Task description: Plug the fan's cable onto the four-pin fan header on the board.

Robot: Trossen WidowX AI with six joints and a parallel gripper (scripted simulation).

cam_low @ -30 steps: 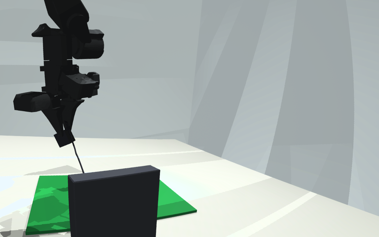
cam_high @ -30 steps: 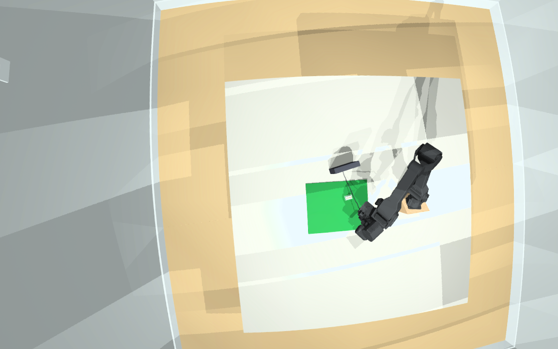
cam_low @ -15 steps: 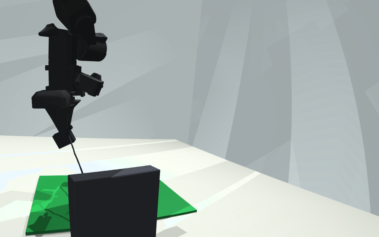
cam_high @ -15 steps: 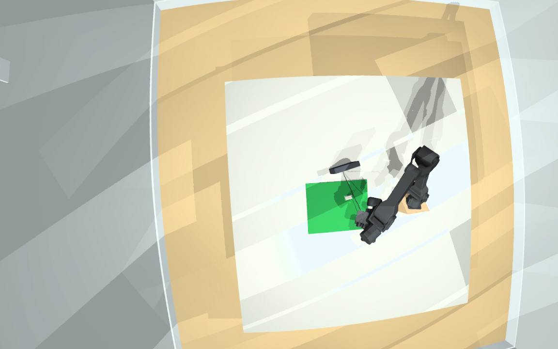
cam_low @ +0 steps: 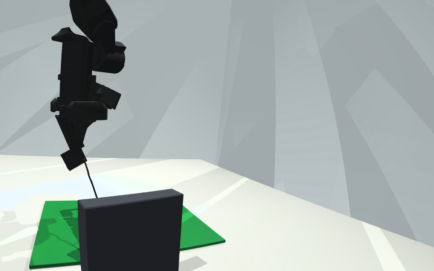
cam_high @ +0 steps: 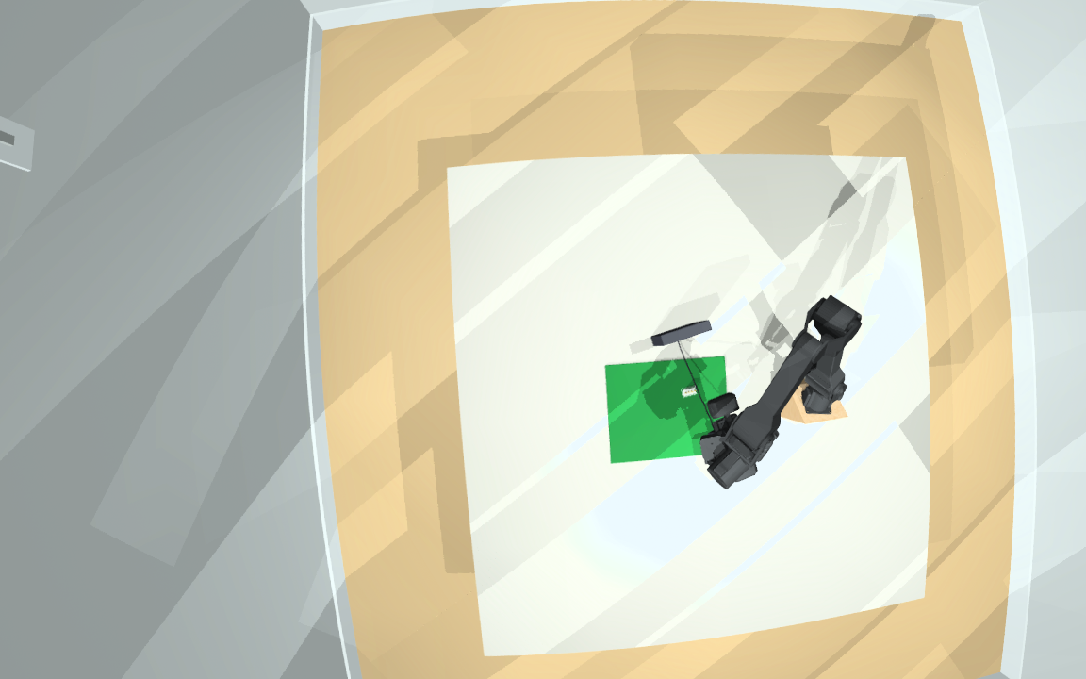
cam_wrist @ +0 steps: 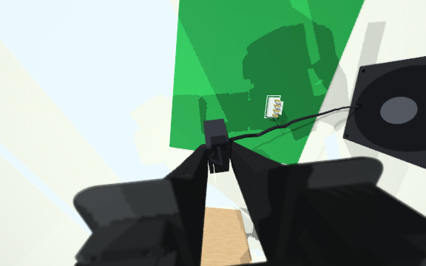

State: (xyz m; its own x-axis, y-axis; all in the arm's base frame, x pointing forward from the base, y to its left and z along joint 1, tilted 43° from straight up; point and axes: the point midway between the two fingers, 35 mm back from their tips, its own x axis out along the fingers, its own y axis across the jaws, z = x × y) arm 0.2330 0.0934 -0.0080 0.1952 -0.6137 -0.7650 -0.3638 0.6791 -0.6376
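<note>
The white four-pin header is 40 mm ahead of my gripper tip, 90 mm to the right of it and 120 mm below it. The rest, counted from my gripper tip: black plug: 10 mm below; black fan: 80 mm ahead, 220 mm to the right, 60 mm below; green board: 90 mm ahead, 40 mm to the right, 140 mm below.
</note>
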